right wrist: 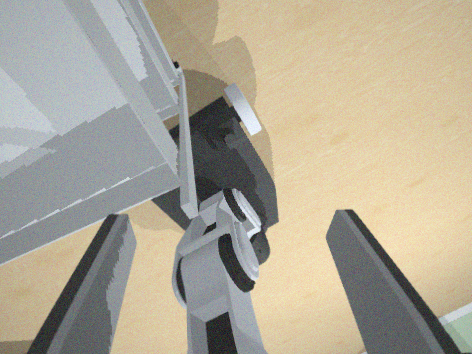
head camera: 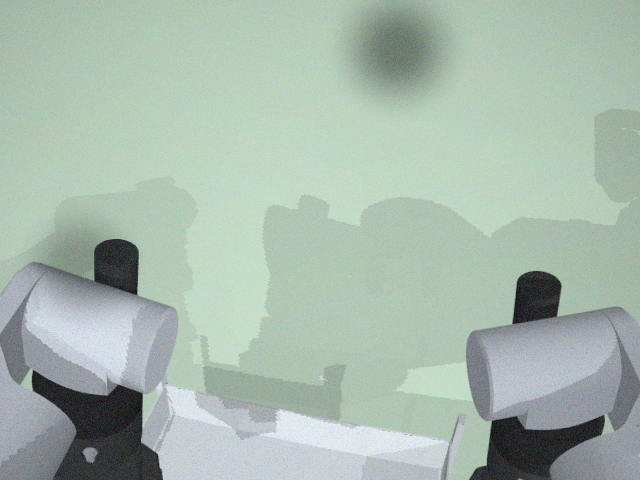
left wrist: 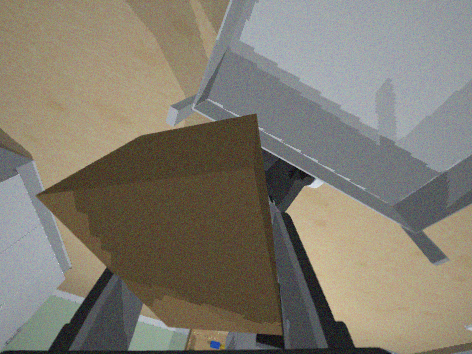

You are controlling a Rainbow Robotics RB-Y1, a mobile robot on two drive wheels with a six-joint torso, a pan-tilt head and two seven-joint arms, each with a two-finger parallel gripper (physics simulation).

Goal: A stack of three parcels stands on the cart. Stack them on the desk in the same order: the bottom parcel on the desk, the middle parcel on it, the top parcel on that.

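Places are measured from the robot's base along level axes (x down, y left, z ahead), in centimetres.
Pixels of known places: right gripper, fingertip midpoint: [right wrist: 234, 226].
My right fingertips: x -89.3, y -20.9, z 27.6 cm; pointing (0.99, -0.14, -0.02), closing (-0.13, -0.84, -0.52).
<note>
Behind a point stands the place of what it marks.
A brown parcel [left wrist: 185, 225] @(x -93.5, y 22.0, z 32.0 cm) is between the fingers of my left gripper [left wrist: 217, 222] @(x -89.3, y 20.8, z 27.5 cm), which is shut on it. It is tilted in the left wrist view and hides part of the cart's rim. My right gripper [right wrist: 234, 226] @(x -89.3, y -20.9, z 27.6 cm) is open, with no parcel between its fingers. The pale grey cart [head camera: 361, 434] @(x -71.3, y -6.4, z 55.9 cm) [left wrist: 325, 125] @(x -66.4, y 8.2, z 31.4 cm) [right wrist: 75, 217] @(x -70.0, y 1.5, z 24.3 cm) shows at the bottom of the head view, at the upper right of the left wrist view and at the left of the right wrist view. Both grippers' fingertips are out of the head view. The other two parcels do not show, and I cannot make out the desk for certain.
A pale grey piece of furniture [left wrist: 25, 225] @(x -25.3, y 160.0, z -128.1 cm) stands at the left of the left wrist view. My dark wheeled base [right wrist: 215, 145] @(x -19.2, y -11.6, z -2.1 cm) and grey torso [right wrist: 205, 280] @(x -66.3, y -0.4, z -4.6 cm) are close beside the cart's side rail [right wrist: 186, 150] @(x -66.6, y -15.2, z 22.3 cm). A green wall [head camera: 232, 103] @(x -112.2, y 14.3, z 75.0 cm) fills much of the head view.
</note>
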